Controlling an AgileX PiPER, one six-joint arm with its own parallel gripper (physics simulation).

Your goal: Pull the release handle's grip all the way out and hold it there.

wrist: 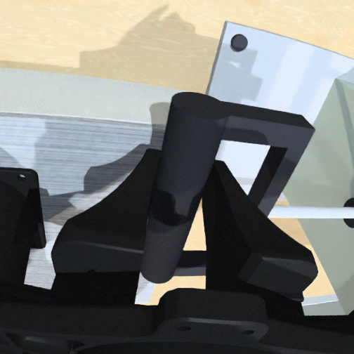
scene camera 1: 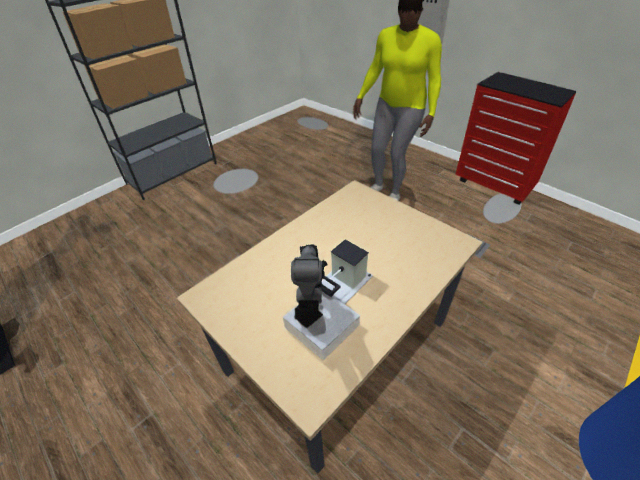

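The release handle's dark grip bar [wrist: 187,145] joins a square black loop, whose frame [wrist: 265,110] [scene camera 1: 330,289] stands out from the pale green box [wrist: 327,160] [scene camera 1: 356,272]. A thin white rod [wrist: 312,212] [scene camera 1: 336,272] shows between the loop and the box, with a long bare stretch. My gripper [wrist: 182,170] is shut on the grip bar, one finger on each side of it, the right finger reaching inside the loop. In the scene view the arm hides most of the fingers.
The box stands on a pale base plate [wrist: 285,62] [scene camera 1: 345,295] on the wooden table [scene camera 1: 248,310]. The arm's grey base block [scene camera 1: 341,322] is close to the plate. A person in a yellow top [scene camera 1: 406,67] stands behind the table, left of a red drawer cabinet [scene camera 1: 509,134].
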